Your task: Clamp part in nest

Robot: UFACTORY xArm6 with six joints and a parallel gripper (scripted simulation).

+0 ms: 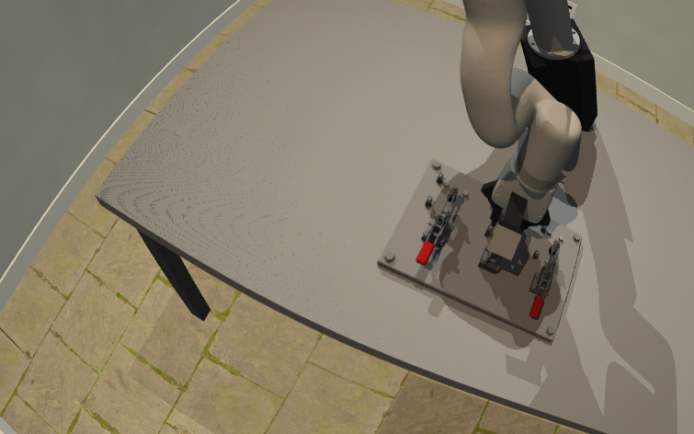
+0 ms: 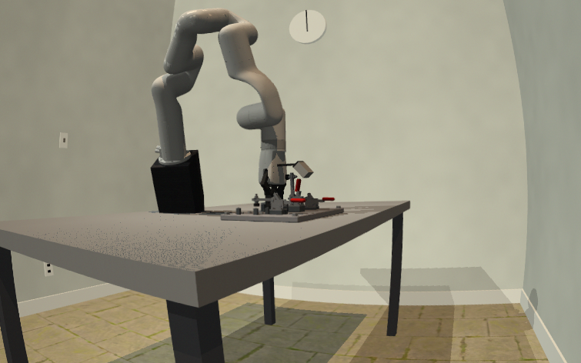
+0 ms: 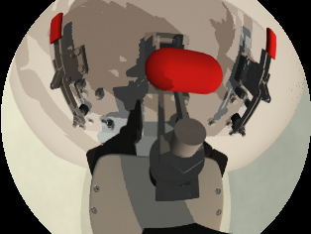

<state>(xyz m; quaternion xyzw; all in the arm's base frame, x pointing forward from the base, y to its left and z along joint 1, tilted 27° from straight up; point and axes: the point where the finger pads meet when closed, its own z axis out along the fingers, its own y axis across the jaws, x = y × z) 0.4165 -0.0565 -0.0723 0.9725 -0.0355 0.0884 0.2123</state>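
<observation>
Right now my hand is 10 mm above the grey part. Round my hand: toggle clamp (120 mm to the right, 60 mm ahead, 10 mm above); then fixture plate (40 mm below, 40 mm ahead, 10 mm to the right).
</observation>
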